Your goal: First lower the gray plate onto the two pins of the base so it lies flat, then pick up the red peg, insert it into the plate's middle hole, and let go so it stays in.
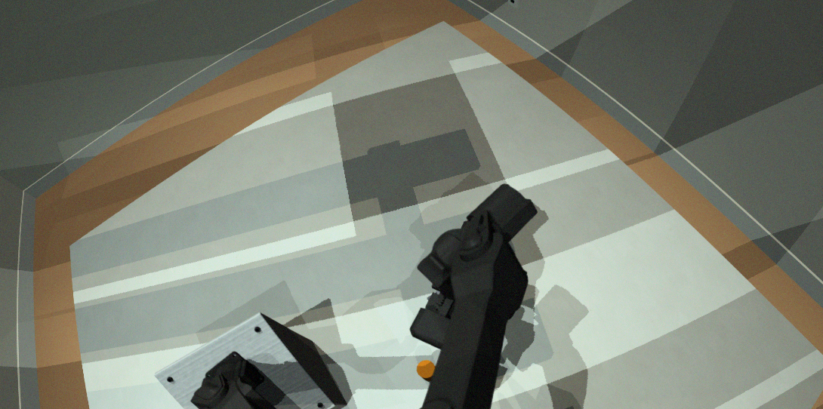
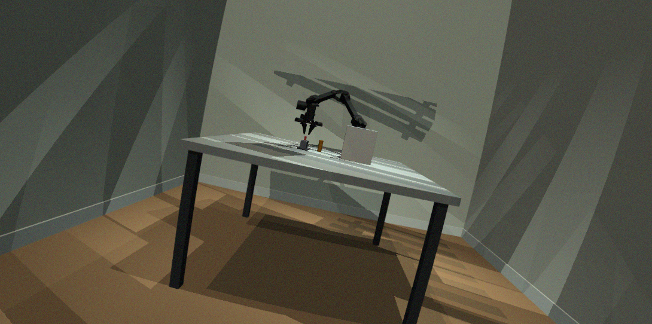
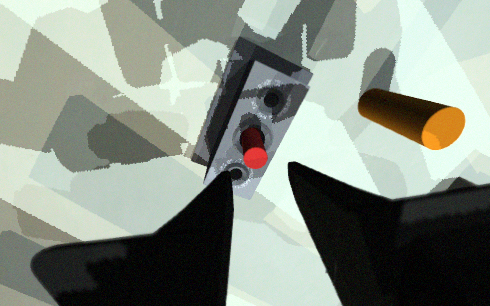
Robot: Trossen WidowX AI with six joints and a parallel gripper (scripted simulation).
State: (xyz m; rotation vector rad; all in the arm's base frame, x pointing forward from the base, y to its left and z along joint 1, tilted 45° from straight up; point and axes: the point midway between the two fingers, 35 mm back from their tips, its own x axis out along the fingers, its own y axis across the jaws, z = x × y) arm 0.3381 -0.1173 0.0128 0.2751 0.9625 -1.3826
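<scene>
Now: the red peg 50 mm below my gripper tip. Also, from my gripper tip: base 90 mm below; orange cylinder 110 mm behind, 50 mm to the right, 60 mm below; gray plate 60 mm below.
</scene>
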